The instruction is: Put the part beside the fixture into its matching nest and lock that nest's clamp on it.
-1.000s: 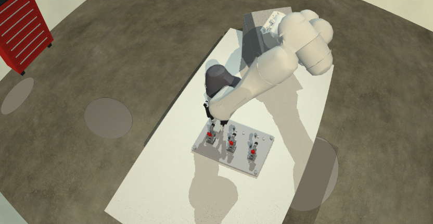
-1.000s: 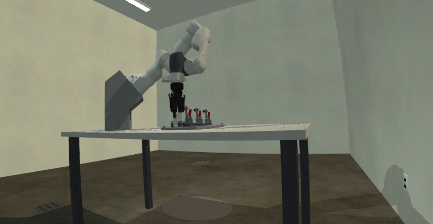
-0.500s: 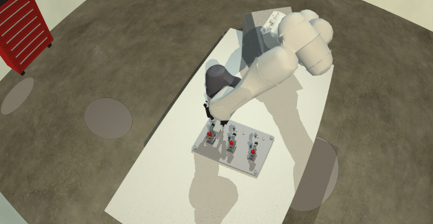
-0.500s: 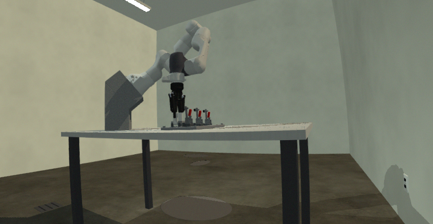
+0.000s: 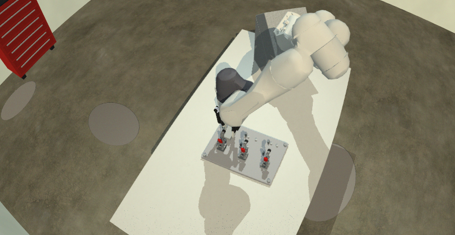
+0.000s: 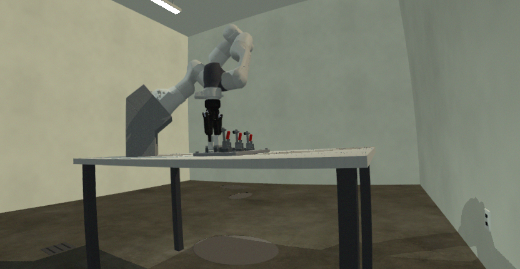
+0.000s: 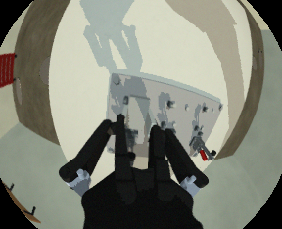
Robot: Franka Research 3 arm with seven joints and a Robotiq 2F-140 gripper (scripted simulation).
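My hand is 30 mm above the pale grey part. Round my hand: plate: 30 mm ahead, 110 mm to the left, 60 mm below.
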